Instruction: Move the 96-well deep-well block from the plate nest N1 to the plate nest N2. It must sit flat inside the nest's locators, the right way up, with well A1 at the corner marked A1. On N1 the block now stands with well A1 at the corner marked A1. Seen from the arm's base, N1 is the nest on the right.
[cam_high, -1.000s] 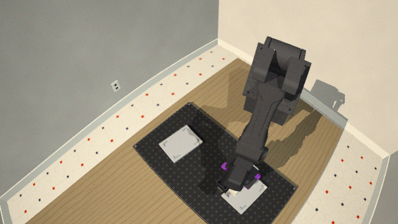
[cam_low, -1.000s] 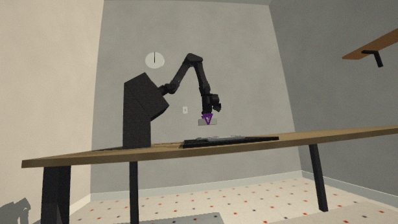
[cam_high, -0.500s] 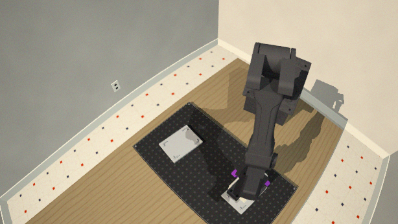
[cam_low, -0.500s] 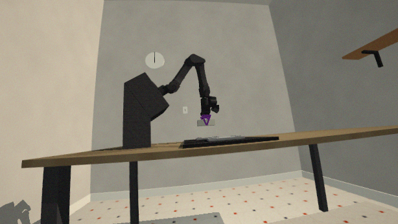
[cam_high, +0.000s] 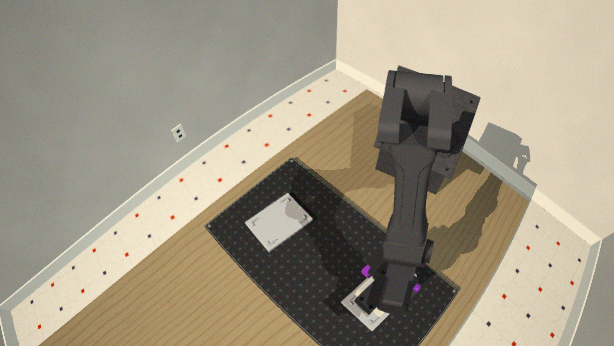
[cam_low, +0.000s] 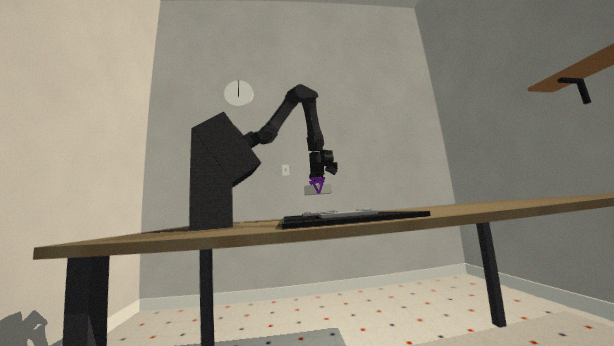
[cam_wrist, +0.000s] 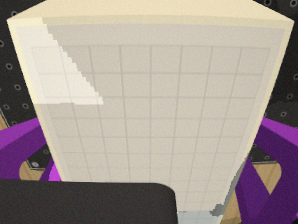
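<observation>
Right now the cream 96-well deep-well block is 1 cm above my hand.
</observation>
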